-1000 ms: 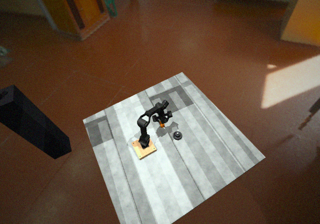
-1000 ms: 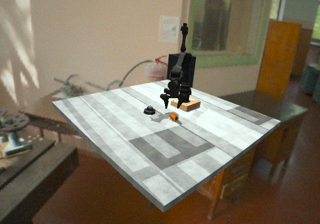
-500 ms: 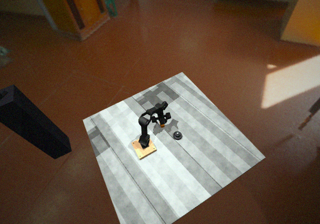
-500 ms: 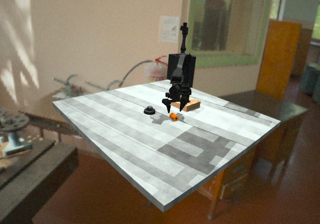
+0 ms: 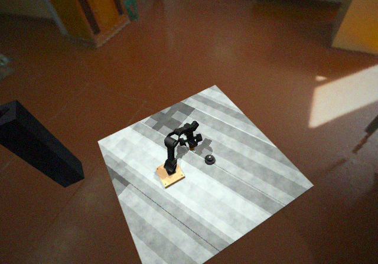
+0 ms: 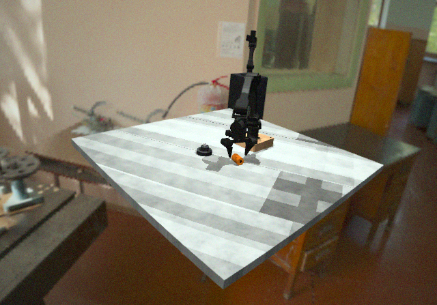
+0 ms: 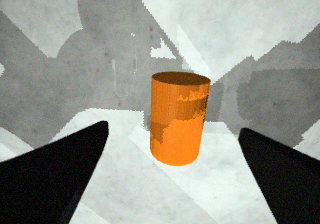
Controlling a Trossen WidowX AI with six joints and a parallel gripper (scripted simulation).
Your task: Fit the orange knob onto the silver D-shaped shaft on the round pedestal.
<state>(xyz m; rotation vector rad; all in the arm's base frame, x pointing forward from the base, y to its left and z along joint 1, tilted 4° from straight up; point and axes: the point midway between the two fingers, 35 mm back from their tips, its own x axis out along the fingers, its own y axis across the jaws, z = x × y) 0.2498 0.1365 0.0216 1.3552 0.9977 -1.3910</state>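
Right now my gripper tip is 10 mm past the orange knob, 10 mm to the left of it and 20 mm above it. The rest, counted from my gripper tip: dark round pedestal (70 mm ahead, 190 mm to the right, 10 mm below).
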